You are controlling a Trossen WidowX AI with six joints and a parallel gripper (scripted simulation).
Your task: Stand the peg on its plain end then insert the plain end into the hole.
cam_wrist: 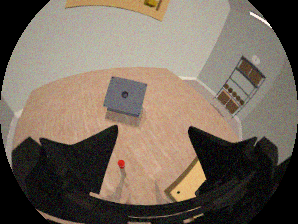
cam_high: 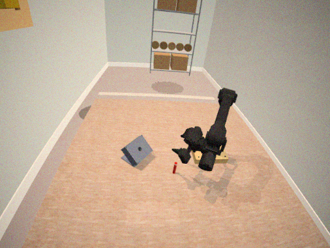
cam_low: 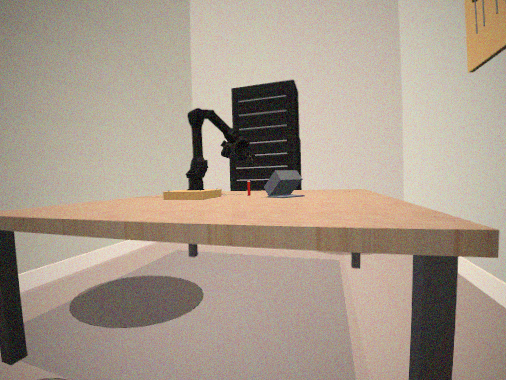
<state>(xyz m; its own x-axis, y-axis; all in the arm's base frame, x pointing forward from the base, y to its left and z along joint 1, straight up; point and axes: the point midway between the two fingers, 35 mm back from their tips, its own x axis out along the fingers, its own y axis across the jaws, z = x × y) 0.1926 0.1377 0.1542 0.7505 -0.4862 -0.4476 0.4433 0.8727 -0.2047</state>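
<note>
My gripper tip is 10 mm past the red peg, 50 mm to the right of it and 120 mm above it. Round my gripper tip: grey sloped panel 200 mm ahead, 30 mm to the right, 110 mm below.
</note>
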